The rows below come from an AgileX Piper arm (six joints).
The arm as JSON. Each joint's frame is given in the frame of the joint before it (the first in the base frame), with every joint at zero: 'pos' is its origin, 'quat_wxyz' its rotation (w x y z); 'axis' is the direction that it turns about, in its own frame. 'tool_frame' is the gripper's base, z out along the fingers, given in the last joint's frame.
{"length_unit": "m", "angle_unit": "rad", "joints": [
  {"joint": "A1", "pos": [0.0, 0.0, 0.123], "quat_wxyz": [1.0, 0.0, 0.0, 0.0], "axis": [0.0, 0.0, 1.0]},
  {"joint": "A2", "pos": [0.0, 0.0, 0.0], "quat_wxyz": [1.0, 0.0, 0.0, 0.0], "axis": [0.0, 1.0, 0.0]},
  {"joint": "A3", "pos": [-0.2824, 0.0, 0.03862], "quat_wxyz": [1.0, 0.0, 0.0, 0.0], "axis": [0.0, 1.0, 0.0]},
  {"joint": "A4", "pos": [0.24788, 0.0, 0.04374], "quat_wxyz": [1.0, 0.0, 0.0, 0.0], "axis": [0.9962, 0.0, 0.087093]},
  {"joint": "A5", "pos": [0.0, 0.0, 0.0], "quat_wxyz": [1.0, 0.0, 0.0, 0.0], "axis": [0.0, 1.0, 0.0]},
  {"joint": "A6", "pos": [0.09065, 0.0, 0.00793], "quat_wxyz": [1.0, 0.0, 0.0, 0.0], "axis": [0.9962, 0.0, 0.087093]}
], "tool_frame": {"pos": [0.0, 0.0, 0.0], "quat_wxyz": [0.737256, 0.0, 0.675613, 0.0]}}
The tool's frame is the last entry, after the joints.
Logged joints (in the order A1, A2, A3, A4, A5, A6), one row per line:
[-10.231, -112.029, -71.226, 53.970, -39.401, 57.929]
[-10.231, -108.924, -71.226, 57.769, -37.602, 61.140]
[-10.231, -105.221, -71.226, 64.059, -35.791, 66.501]
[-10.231, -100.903, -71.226, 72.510, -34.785, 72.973]
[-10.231, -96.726, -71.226, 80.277, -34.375, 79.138]
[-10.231, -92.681, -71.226, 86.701, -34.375, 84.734]
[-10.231, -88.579, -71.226, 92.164, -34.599, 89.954]
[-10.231, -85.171, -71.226, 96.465, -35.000, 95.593]
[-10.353, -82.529, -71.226, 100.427, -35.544, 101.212]
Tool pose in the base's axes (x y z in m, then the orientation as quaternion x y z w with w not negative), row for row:
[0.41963, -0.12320, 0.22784, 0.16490, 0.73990, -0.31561, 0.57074]
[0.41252, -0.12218, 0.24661, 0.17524, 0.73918, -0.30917, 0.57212]
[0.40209, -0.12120, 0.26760, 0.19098, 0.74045, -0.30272, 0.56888]
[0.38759, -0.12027, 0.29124, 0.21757, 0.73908, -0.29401, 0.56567]
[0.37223, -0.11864, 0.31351, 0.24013, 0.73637, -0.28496, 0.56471]
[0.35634, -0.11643, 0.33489, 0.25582, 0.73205, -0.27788, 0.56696]
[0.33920, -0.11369, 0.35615, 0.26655, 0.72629, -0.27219, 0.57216]
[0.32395, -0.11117, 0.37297, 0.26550, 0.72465, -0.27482, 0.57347]
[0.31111, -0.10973, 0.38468, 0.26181, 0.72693, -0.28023, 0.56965]
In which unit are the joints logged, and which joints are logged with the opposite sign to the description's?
The joints are logged in degrees. Opposite sign: A2, A6.
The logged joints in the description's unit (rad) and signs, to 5 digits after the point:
[-0.17856, 1.95527, -1.24313, 0.94195, -0.68768, -1.01105]
[-0.17856, 1.90108, -1.24313, 1.00826, -0.65628, -1.06709]
[-0.17856, 1.83645, -1.24313, 1.11804, -0.62467, -1.16066]
[-0.17856, 1.76109, -1.24313, 1.26554, -0.60711, -1.27362]
[-0.17856, 1.68819, -1.24313, 1.40110, -0.59996, -1.38122]
[-0.17856, 1.61759, -1.24313, 1.51322, -0.59996, -1.47889]
[-0.17856, 1.54600, -1.24313, 1.60857, -0.60387, -1.56999]
[-0.17856, 1.48651, -1.24313, 1.68363, -0.61087, -1.66841]
[-0.18069, 1.44040, -1.24313, 1.75278, -0.62036, -1.76648]

